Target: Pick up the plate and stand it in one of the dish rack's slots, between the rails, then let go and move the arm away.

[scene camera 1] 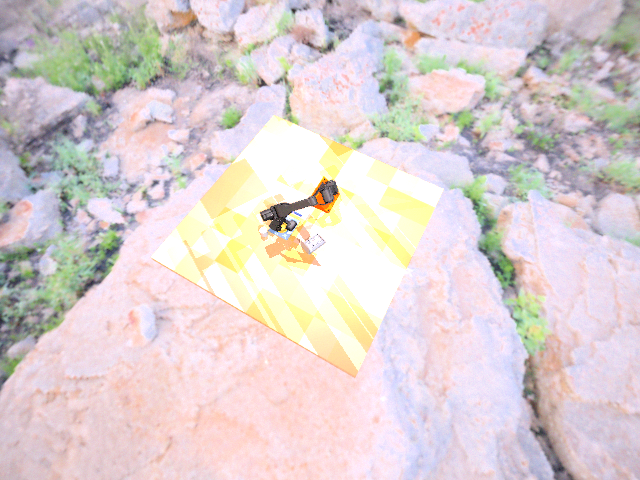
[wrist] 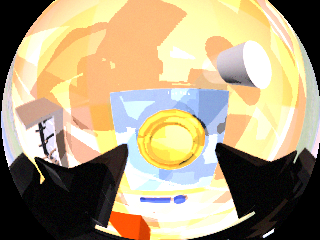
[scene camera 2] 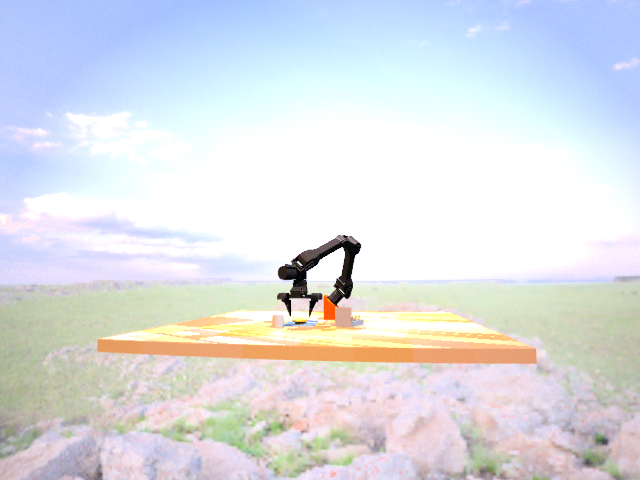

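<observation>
My gripper (wrist: 173, 149) is open and it's holding nothing. There's a yellow plate (wrist: 172, 139) here, and a dish rack (wrist: 49, 116) too. I can also see a light blue mat (wrist: 130, 109), plus a pale cup (wrist: 247, 64).
</observation>
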